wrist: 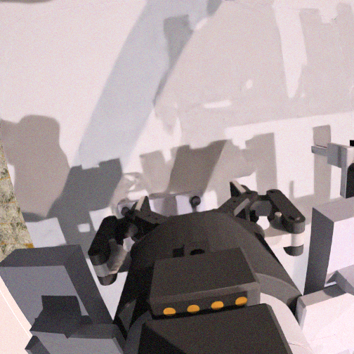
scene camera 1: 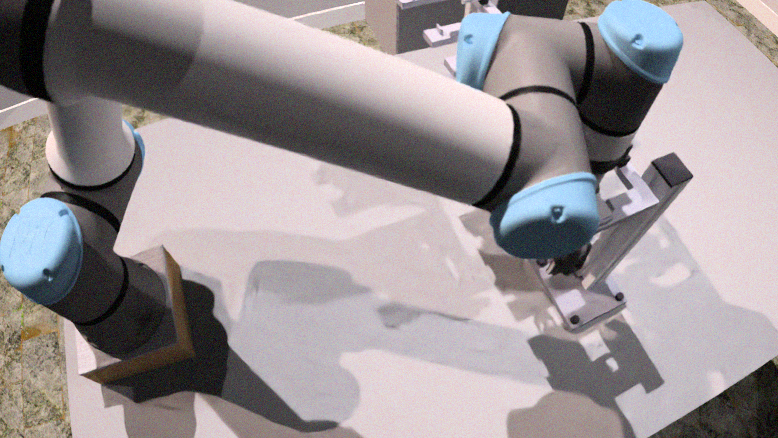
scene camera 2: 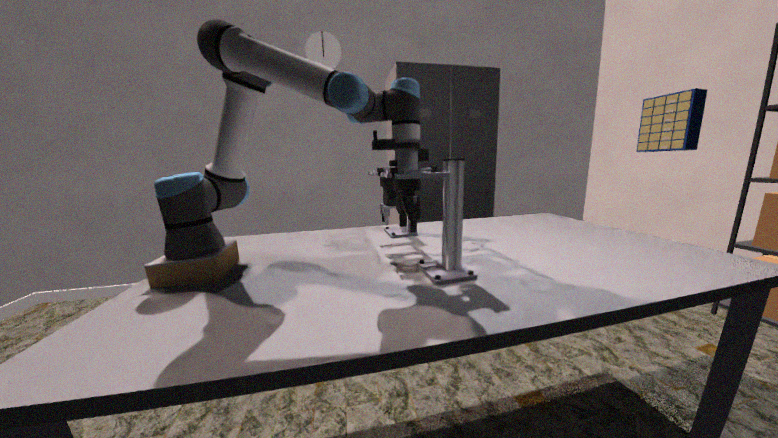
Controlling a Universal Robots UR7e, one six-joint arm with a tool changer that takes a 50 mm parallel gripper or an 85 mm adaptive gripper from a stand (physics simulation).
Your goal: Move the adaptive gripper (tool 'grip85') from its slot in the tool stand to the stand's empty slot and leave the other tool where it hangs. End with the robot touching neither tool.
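Seen in the pictures: arm's base at its link origin: (scene camera 1: 123,307) (scene camera 2: 197,251).
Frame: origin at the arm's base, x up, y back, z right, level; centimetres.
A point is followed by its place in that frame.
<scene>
The adaptive gripper (scene camera 2: 409,220) (wrist: 199,256) is black and hangs upright at the tool stand (scene camera 2: 452,217) {x 9.2, y -73.6, z 17.7 cm} (scene camera 1: 634,236) {x 11.8, y -73.6, z 17.8 cm}, under the arm's wrist; its fingers are open, with nothing between them. In the wrist view its dark body stands between two grey slot blocks, and one row of gold contacts shows at the coupling. The changer sits right over it; whether it is locked on cannot be told. In scene camera 1 the arm hides most of it. A grey part (wrist: 342,167) at the wrist view's right edge may belong to the other tool. I cannot make out the empty slot.
The stand's post rises beside the wrist, with a silver bracket (scene camera 1: 645,204) {x 21.1, y -70.5, z 17.5 cm} reaching toward the arm. A bolted base plate (scene camera 1: 590,310) {x -5.9, y -71.7, z 21.4 cm} (scene camera 2: 449,274) {x -5.9, y -72.0, z 20.3 cm} stands on the table (scene camera 1: 435,380) {x -7.1, y -43.6, z 22.9 cm} (scene camera 2: 598,261) {x -7.1, y -120.9, z 20.2 cm}. A farther base plate (scene camera 2: 400,232) {x -5.9, y -68.6, z -26.6 cm} lies behind. A dark cabinet (scene camera 2: 473,108) stands beyond.
</scene>
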